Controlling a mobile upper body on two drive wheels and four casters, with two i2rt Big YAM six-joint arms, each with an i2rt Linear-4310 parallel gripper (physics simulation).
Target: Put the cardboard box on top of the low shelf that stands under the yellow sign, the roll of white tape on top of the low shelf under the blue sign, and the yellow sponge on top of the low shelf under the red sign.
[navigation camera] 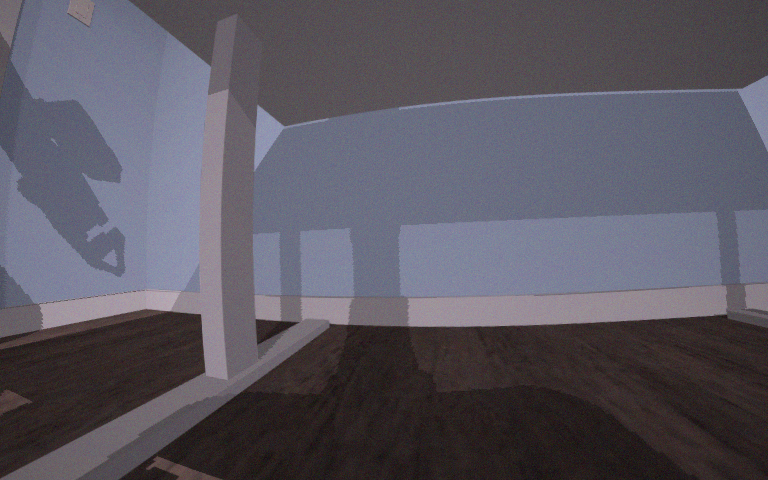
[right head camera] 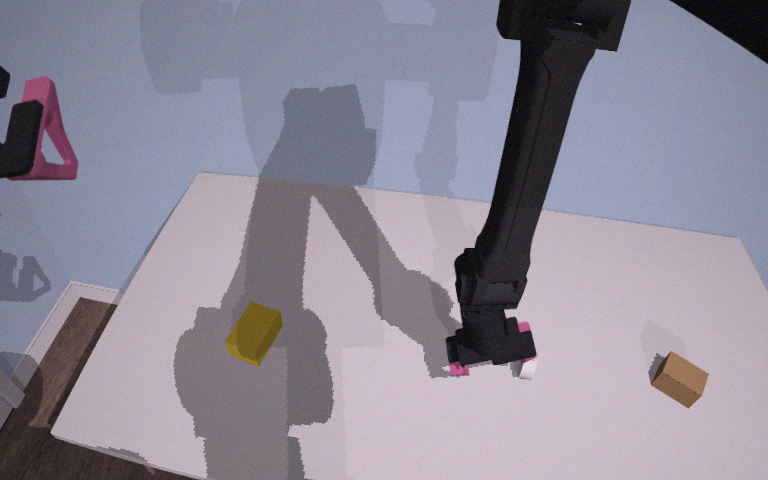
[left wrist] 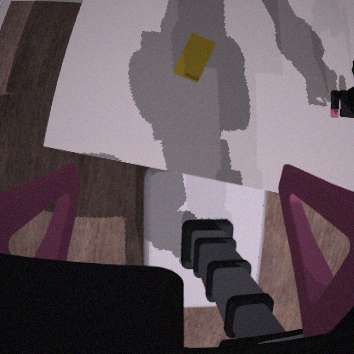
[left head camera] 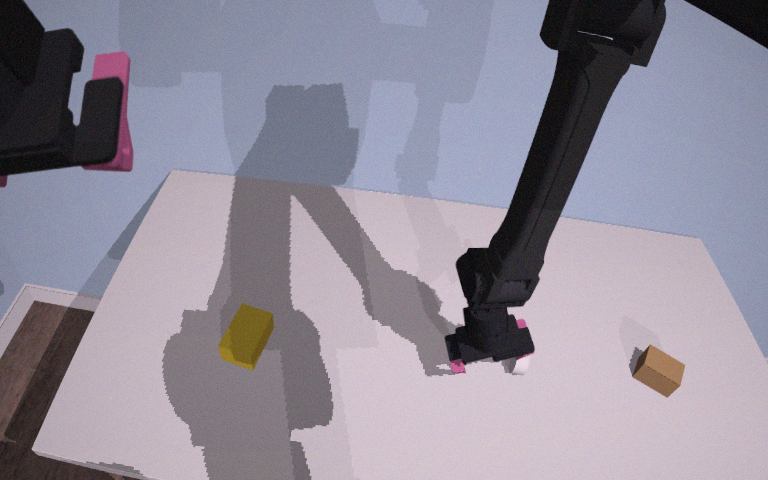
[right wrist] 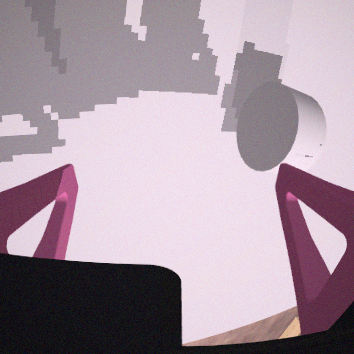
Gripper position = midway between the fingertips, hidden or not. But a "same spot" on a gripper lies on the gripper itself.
my left gripper: right head camera; left wrist 178,175; left head camera; not seen in the navigation camera view (out of frame); not seen in the right wrist view (out of frame)
yellow sponge: right head camera; left wrist 197,49; left head camera; not seen in the navigation camera view (out of frame); not seen in the right wrist view (out of frame)
cardboard box: right head camera 684,382; left head camera 656,369; not seen in the navigation camera view (out of frame); not seen in the left wrist view (out of frame); not seen in the right wrist view (out of frame)
same spot on my left gripper: (left head camera: 102,141) = (right head camera: 20,156)
same spot on yellow sponge: (left head camera: 242,344) = (right head camera: 247,341)
